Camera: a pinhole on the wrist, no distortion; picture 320 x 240 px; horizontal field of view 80.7 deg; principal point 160.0 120.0 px. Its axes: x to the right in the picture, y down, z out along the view. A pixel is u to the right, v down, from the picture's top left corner.
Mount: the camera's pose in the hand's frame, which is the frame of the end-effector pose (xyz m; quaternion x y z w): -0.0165 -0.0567 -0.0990 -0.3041 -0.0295 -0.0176 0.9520
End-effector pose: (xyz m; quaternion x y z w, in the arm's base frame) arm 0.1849 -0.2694 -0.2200 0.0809 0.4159 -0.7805 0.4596
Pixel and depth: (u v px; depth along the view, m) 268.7 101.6 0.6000
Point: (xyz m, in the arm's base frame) 0.3174 -0.8415 -0.2230
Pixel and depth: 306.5 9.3 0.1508
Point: 0.1218 -0.3772 -0.1874
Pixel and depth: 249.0 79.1 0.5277
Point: 0.2959 -0.7352 -0.1457
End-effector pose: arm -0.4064 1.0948 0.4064 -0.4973 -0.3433 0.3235 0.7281
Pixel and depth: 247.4 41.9 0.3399
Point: -0.5653 1.3330 0.4781
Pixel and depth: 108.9 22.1 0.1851
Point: -0.5326 1.0740 0.4456
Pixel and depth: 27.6 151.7 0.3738
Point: -0.7208 0.9968 0.1911
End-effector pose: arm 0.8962 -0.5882 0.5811 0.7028 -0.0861 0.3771 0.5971
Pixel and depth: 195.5 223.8 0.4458
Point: 0.7635 -0.7926 0.9288
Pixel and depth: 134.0 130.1 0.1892
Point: 0.8456 -0.6644 0.5967
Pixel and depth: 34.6 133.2 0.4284
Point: 0.6375 -0.9459 0.5496
